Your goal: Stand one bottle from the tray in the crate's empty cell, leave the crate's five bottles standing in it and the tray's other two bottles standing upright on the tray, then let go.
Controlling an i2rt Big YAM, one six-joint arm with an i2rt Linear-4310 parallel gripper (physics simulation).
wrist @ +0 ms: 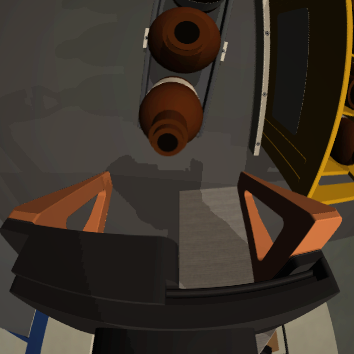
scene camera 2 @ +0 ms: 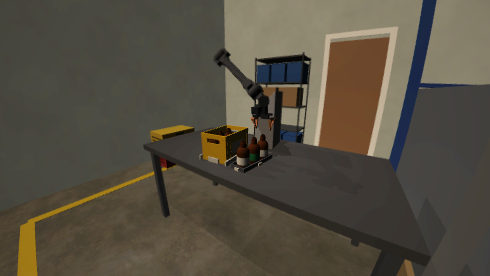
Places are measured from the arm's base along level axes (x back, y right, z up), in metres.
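Pixels of known places: gripper, fingertip midpoint: (wrist: 174,178) (scene camera 2: 263,129).
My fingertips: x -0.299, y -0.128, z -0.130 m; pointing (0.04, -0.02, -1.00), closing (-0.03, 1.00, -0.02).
For each thing: its middle in the pictures, then the offset to it from my fingertips. Level surfaces: height alone.
- bottle with a white label, body centre: (scene camera 2: 243,153) dx -0.184, dy +0.022, dz -0.109 m
- green-labelled bottle, body centre: (wrist: 183,40) (scene camera 2: 253,150) dx -0.098, dy +0.004, dz -0.109 m
- white-labelled bottle, body centre: (wrist: 170,112) (scene camera 2: 262,146) dx -0.012, dy -0.007, dz -0.109 m
- dark tray, body centre: (wrist: 184,42) (scene camera 2: 252,160) dx -0.100, dy +0.008, dz -0.179 m
- yellow crate, body centre: (wrist: 340,81) (scene camera 2: 226,142) dx -0.097, dy +0.223, dz -0.104 m
- table, its level: dz -0.191 m
The bottle with a white label (scene camera 2: 243,154) at the tray's front, the green-labelled bottle (scene camera 2: 254,150) (wrist: 184,42) in the middle and another white-labelled bottle (scene camera 2: 263,146) (wrist: 172,112) at the back stand upright in a row on the dark tray (scene camera 2: 253,166) (wrist: 209,91). The yellow crate (scene camera 2: 211,150) (wrist: 332,193) stands beside the tray; brown bottle tops (scene camera 2: 228,131) (wrist: 345,142) show inside. Its empty cell cannot be made out. My gripper (scene camera 2: 263,126) (wrist: 174,178) is open and empty, above and behind the tray's back bottle, fingers pointing down.
A pale strip (wrist: 262,95) (scene camera 2: 213,160) runs along the crate's base on the table (scene camera 2: 320,182). The arm's upright column (scene camera 2: 276,120) stands behind the tray. A shelf rack (scene camera 2: 257,75) and a yellow-topped cabinet (scene camera 2: 172,132) are beyond the table.
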